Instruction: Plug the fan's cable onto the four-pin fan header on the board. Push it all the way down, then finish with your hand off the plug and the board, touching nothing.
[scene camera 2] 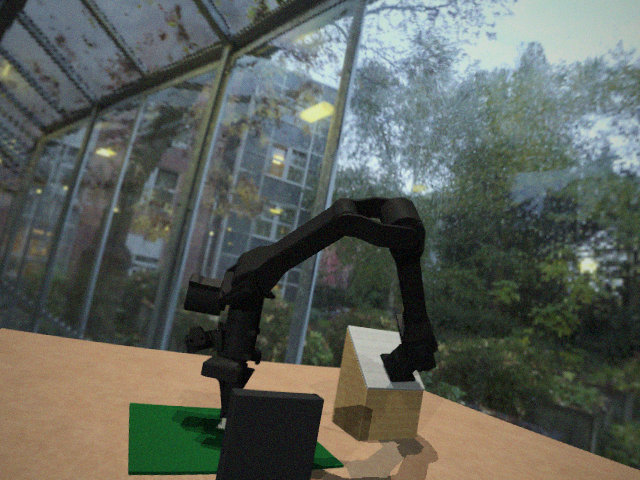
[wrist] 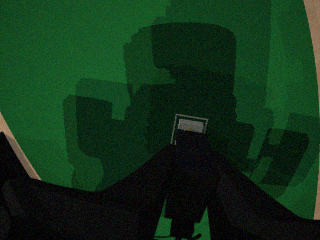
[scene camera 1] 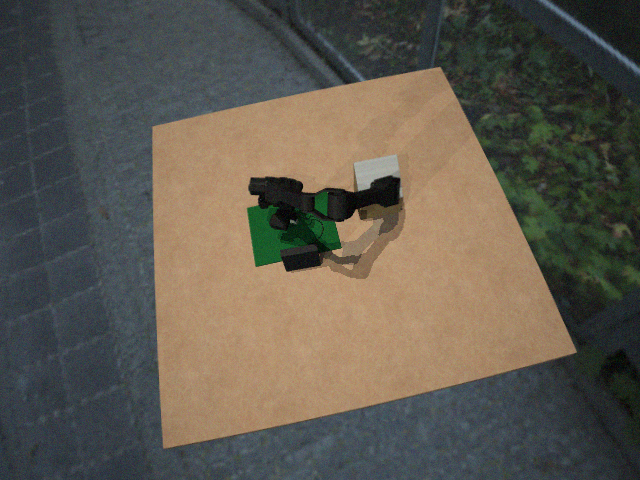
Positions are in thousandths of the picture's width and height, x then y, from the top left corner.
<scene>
In view: my gripper (scene camera 2: 354, 855), a dark fan plug (wrist: 608, 731), a black fan (scene camera 1: 473, 536) and a green board (scene camera 1: 418, 505).
My gripper shows as well in the wrist view (wrist: 595, 644). The green board shows as well in the wrist view (wrist: 302, 402).
</scene>
